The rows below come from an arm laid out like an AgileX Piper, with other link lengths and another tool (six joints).
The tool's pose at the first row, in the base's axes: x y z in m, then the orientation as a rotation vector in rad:
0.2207, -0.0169, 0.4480, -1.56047, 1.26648, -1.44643
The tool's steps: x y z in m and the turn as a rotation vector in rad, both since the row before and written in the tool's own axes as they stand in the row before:
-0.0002, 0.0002, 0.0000, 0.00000, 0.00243, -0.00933
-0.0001, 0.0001, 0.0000, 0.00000, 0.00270, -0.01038
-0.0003, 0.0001, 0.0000, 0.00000, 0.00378, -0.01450
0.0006, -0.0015, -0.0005, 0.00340, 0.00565, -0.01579
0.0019, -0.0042, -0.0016, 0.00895, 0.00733, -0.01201
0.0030, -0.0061, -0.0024, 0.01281, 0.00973, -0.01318
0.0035, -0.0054, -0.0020, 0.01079, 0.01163, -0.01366
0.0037, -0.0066, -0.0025, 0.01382, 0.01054, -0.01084
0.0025, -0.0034, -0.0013, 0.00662, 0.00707, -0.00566
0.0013, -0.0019, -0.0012, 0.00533, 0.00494, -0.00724
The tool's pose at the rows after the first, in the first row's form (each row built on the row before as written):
0.2207, -0.0168, 0.4477, -1.56703, 1.26218, -1.45455
0.2207, -0.0167, 0.4476, -1.57432, 1.25735, -1.46358
0.2207, -0.0165, 0.4474, -1.58448, 1.25053, -1.47620
0.2205, -0.0165, 0.4491, -1.59245, 1.24072, -1.49280
0.2197, -0.0165, 0.4539, -1.59262, 1.22891, -1.51087
0.2184, -0.0165, 0.4610, -1.58979, 1.21395, -1.53343
0.2172, -0.0172, 0.4676, -1.58739, 1.20148, -1.55729
0.2156, -0.0174, 0.4754, -1.58122, 1.18713, -1.57936
0.2147, -0.0180, 0.4797, -1.57735, 1.18099, -1.59214
0.2137, -0.0181, 0.4821, -1.57688, 1.17397, -1.60339

